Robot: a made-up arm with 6 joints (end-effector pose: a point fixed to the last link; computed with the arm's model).
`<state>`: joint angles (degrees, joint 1 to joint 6).
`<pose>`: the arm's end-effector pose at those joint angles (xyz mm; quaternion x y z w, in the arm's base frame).
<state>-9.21 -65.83 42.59 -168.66 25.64 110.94</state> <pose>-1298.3 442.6 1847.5 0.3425 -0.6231 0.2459 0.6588</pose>
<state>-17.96 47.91 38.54 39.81 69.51 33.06</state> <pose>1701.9 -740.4 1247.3 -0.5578 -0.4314 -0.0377 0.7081</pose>
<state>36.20 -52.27 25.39 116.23 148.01 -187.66</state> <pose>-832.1 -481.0 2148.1 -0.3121 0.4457 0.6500 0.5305</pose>
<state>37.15 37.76 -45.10 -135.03 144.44 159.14</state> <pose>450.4 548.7 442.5 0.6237 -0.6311 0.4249 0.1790</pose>
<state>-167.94 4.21 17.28 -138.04 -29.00 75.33</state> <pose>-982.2 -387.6 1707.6 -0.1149 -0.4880 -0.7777 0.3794</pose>
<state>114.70 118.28 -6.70 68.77 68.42 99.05</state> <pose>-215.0 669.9 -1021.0 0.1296 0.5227 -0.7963 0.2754</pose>
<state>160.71 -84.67 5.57 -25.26 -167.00 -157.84</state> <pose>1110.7 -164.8 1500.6 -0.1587 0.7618 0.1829 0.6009</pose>
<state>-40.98 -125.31 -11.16 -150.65 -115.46 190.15</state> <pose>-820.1 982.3 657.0 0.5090 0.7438 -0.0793 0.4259</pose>
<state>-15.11 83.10 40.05 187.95 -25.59 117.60</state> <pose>1857.5 -261.8 -76.0 0.4775 0.0877 -0.1594 0.8596</pose>
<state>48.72 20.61 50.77 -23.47 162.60 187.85</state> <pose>1009.0 824.4 1965.9 -0.0103 0.2723 -0.8359 0.4765</pose>
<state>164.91 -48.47 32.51 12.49 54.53 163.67</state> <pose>835.1 11.2 2182.8 0.0542 -0.3981 -0.1710 0.8996</pose>
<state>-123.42 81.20 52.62 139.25 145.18 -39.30</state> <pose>-1003.3 -1841.9 313.6 0.0379 0.0051 0.2982 0.9537</pose>
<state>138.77 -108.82 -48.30 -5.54 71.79 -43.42</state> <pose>646.8 -257.5 867.0 -0.8644 0.1178 -0.4519 0.1864</pose>
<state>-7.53 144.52 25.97 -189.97 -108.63 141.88</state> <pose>311.7 191.0 -1381.0 0.2942 0.0362 -0.1655 0.9406</pose>
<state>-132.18 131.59 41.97 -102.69 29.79 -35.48</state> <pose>-417.6 -537.3 -1296.6 -0.3023 0.4568 0.6604 0.5135</pose>
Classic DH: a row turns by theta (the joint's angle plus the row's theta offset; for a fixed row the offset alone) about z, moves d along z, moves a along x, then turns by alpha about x. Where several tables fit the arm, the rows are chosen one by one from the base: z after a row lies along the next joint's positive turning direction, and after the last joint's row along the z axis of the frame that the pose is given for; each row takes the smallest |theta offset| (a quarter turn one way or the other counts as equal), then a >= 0, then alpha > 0; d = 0 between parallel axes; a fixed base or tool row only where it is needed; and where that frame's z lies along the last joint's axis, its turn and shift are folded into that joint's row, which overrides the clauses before.
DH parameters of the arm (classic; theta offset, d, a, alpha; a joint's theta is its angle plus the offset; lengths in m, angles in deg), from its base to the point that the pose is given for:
joint 1: 0 0.4462 0 -90
joint 2: -90 0 1.2038 180
joint 3: 0 0 0 -90
joint 4: 0 -0.9422 0 90
joint 5: 0 0.2337 0 -90
joint 6: 90 0 0 90
tool (fixed): -90 0 0 0

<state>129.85 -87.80 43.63 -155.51 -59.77 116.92</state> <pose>960.5 -1482.7 1262.9 -0.7264 0.5567 -0.1786 0.3613</pose>
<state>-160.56 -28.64 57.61 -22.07 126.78 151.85</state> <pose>331.3 346.6 2437.2 0.1091 0.3376 0.2616 0.8976</pose>
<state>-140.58 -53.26 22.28 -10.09 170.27 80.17</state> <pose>386.7 615.7 2068.4 0.4303 0.5727 -0.1553 0.6803</pose>
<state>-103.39 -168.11 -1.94 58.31 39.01 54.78</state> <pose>160.9 1206.0 -699.6 0.5014 0.2624 0.2723 0.7783</pose>
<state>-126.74 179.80 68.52 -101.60 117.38 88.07</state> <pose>367.3 413.5 -1552.5 -0.1176 -0.8065 0.4452 0.3708</pose>
